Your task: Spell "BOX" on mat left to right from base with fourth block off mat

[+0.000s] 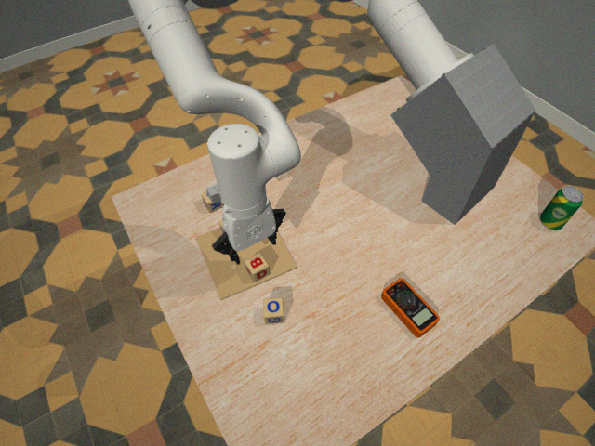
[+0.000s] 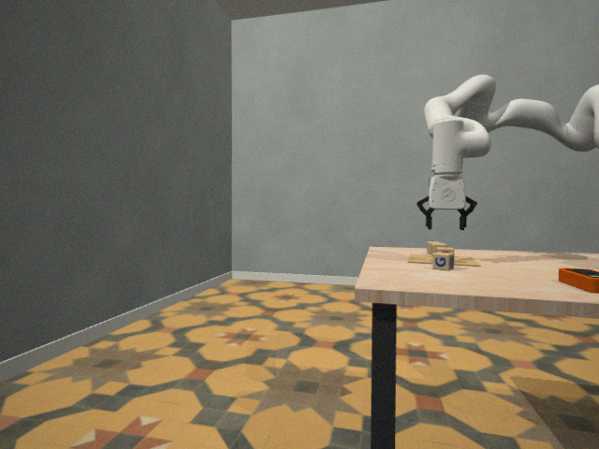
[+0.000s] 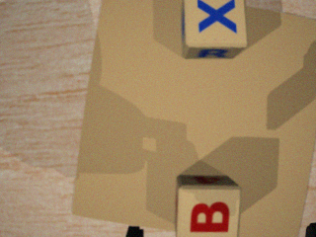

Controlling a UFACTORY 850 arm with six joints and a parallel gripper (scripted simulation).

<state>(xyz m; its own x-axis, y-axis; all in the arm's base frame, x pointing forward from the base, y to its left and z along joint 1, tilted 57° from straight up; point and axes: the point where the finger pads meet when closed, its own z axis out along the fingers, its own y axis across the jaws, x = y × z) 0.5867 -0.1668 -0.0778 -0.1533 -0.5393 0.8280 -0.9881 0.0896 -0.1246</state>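
The O block lies 40 mm ahead of my hand, 110 mm to the left of it and 90 mm below it. Also, from my hand: X block 20 mm behind, 140 mm to the right, 90 mm below; then B block 90 mm below; then tan mat 10 mm behind, 70 mm to the right, 110 mm below.
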